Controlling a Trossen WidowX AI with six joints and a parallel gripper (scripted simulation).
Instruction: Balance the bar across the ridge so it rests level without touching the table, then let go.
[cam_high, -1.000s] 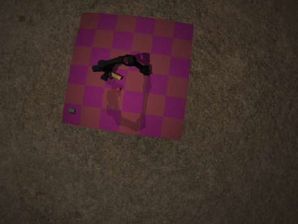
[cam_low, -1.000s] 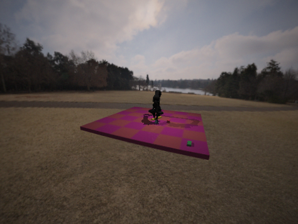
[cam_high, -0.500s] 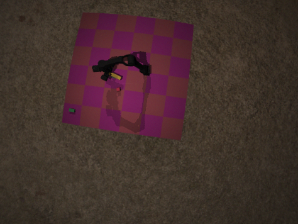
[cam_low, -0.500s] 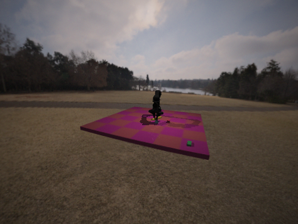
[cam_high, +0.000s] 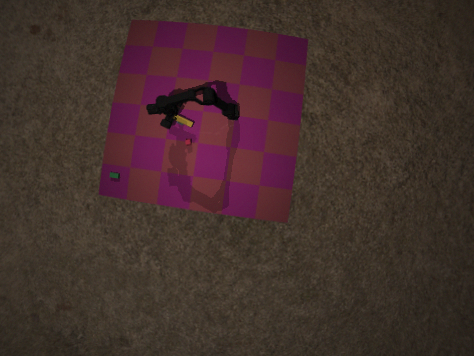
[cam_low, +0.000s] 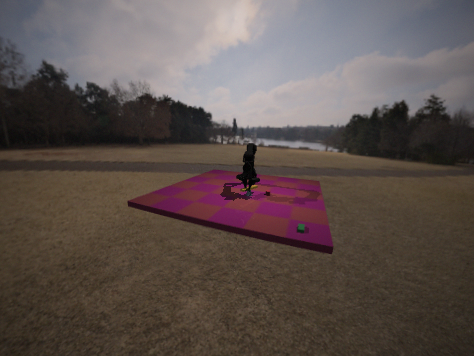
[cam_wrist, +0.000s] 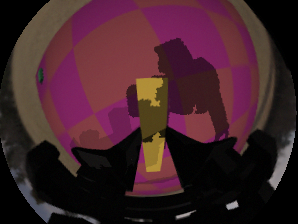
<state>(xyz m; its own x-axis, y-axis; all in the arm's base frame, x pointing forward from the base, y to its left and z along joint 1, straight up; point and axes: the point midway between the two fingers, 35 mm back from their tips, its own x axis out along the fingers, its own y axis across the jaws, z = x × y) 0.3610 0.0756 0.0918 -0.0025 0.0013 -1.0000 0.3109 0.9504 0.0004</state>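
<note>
The yellow bar lies 3 cm behind my gripper tip and 1 cm to the left of it. The rest, counted from my gripper tip: small red cube (14 cm to the left, 10 cm behind, 4 cm below); then green block (42 cm to the left, 38 cm ahead, 5 cm below).
</note>
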